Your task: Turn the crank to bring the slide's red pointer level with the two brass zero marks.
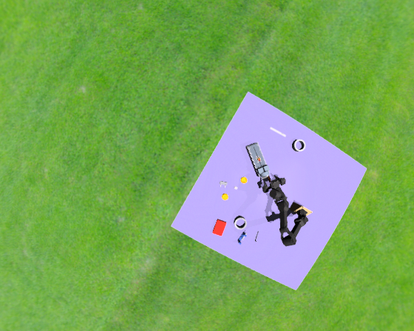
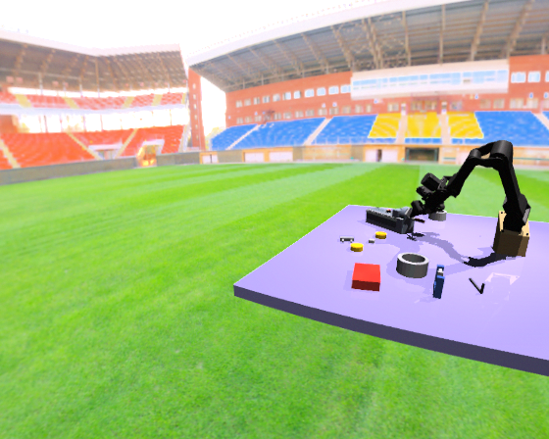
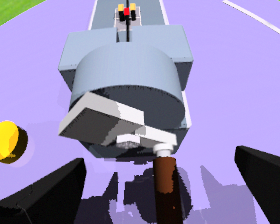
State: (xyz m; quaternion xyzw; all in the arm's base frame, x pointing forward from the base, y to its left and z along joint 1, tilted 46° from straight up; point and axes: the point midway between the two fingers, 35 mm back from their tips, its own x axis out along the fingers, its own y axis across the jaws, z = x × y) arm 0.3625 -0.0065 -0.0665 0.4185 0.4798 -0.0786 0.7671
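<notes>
Now: gripper tip 2 cm past the brown crank handle, 2 cm above it and 1 cm to the right of it. Also, from my gripper tip: red pointer 14 cm ahead, 7 cm to the right, 1 cm below; then white bar 37 cm to the right, 13 cm ahead, 9 cm below; then small grey bracket 25 cm to the left, 25 cm ahead, 8 cm below.
</notes>
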